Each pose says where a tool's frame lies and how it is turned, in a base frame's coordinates. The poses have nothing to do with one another.
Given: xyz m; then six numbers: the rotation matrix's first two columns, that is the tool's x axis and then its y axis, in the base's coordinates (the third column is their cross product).
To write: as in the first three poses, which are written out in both.
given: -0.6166 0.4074 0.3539 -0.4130 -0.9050 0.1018 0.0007 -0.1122 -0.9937
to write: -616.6 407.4 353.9 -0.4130 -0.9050 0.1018 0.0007 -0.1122 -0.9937
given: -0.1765 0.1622 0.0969 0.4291 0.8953 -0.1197 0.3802 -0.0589 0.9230
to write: -176.5 162.2 96.9 0.4291 0.8953 -0.1197 0.3802 -0.0589 0.9230
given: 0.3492 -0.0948 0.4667 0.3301 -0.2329 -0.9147 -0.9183 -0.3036 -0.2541
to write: 349.2 -94.8 466.7 0.3301 -0.2329 -0.9147 -0.9183 -0.3036 -0.2541
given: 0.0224 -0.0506 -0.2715 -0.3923 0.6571 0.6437 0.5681 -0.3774 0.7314
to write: 22.4 -50.6 -271.5 -0.3923 0.6571 0.6437 0.5681 -0.3774 0.7314
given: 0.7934 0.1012 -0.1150 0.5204 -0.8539 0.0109 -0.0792 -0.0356 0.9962
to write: 793.4 101.2 -115.0 0.5204 -0.8539 0.0109 -0.0792 -0.0356 0.9962
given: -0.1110 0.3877 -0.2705 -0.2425 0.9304 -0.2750 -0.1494 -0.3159 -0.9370
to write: -111.0 387.7 -270.5 -0.2425 0.9304 -0.2750 -0.1494 -0.3159 -0.9370
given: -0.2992 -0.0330 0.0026 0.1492 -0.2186 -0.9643 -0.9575 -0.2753 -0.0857
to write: -299.2 -33.0 2.6 0.1492 -0.2186 -0.9643 -0.9575 -0.2753 -0.0857
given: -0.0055 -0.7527 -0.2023 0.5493 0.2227 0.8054 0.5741 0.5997 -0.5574
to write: -5.5 -752.7 -202.3 0.5493 0.2227 0.8054 0.5741 0.5997 -0.5574
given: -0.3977 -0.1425 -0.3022 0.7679 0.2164 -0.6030 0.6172 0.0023 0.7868
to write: -397.7 -142.5 -302.2 0.7679 0.2164 -0.6030 0.6172 0.0023 0.7868
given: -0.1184 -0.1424 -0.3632 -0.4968 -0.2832 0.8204 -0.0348 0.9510 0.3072
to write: -118.4 -142.4 -363.2 -0.4968 -0.2832 0.8204 -0.0348 0.9510 0.3072
